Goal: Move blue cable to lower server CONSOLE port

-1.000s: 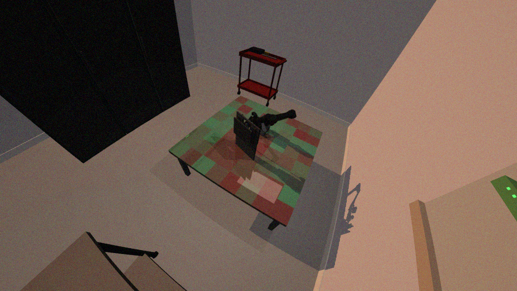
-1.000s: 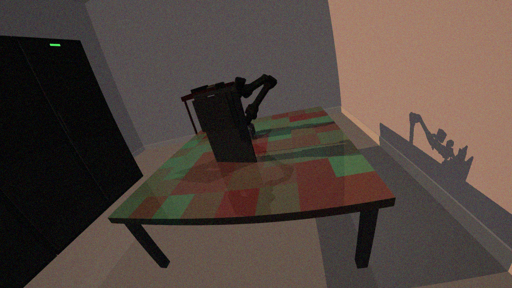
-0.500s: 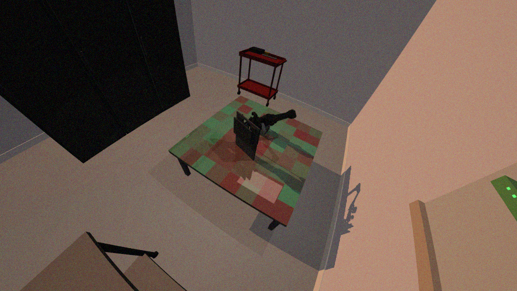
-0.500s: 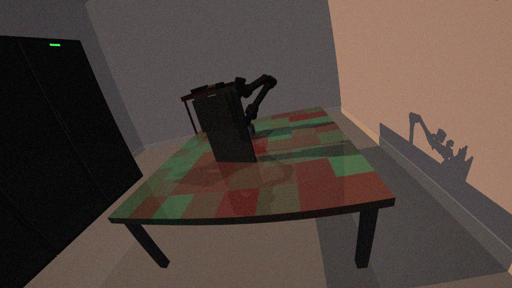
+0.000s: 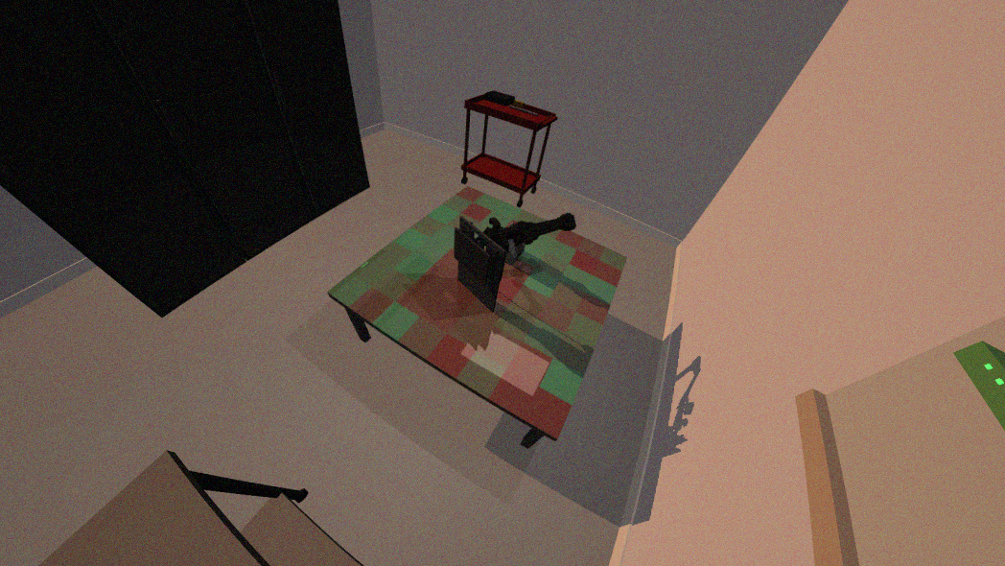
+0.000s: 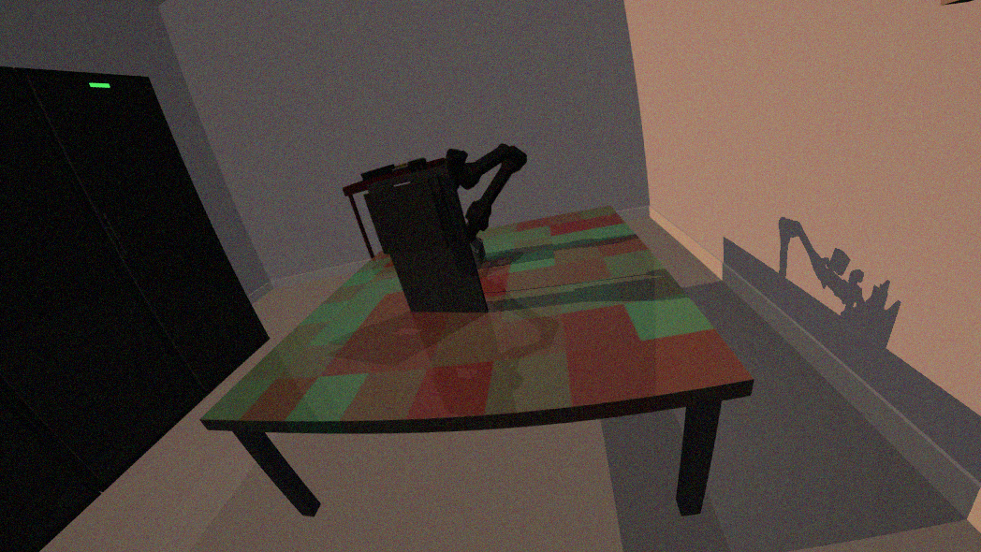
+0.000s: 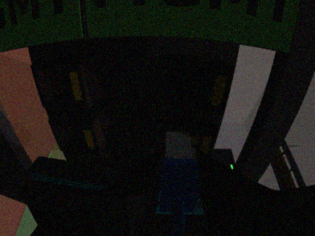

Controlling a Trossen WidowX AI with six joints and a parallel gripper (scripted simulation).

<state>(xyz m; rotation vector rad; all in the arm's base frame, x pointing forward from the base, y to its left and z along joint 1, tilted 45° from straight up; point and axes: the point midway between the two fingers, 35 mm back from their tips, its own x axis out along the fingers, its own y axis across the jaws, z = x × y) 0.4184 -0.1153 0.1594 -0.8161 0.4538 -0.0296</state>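
Right now the dark server rack is 4 cm below my gripper tip, 3 cm ahead of it and 2 cm to the left of it. Round my gripper tip: cable plug right at my gripper tip.
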